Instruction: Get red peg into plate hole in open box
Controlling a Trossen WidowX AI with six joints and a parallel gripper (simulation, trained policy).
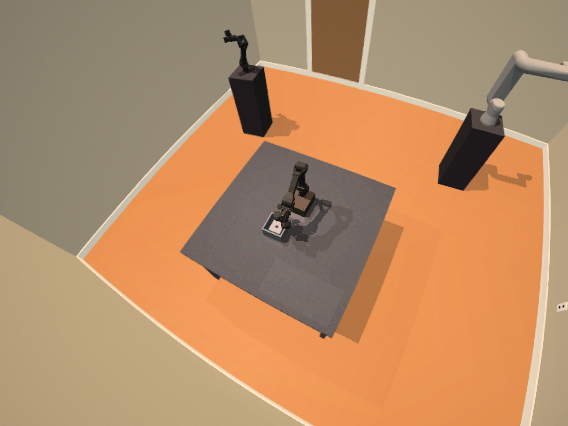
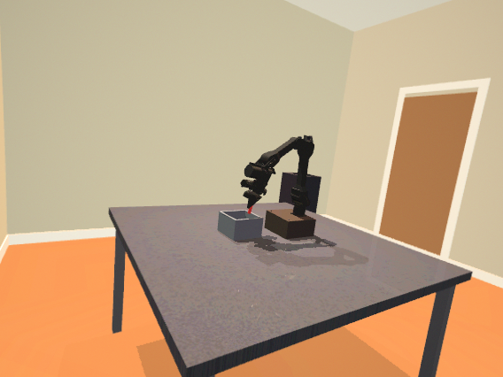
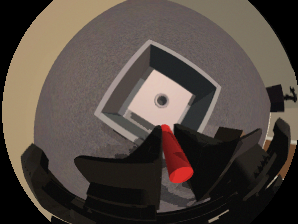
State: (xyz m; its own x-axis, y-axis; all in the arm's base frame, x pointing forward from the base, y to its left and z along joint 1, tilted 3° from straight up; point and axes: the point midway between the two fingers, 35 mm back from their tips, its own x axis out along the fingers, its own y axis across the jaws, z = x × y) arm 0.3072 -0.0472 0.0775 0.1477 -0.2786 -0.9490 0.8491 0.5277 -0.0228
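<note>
Now: the red peg 10 mm behind my gripper tip, 10 mm to the left of it and 10 mm above it. The rest, counted from my gripper tip: grey box 10 mm ahead, 40 mm to the right, 110 mm below; then pale plate 10 mm ahead, 40 mm to the right, 100 mm below.
</note>
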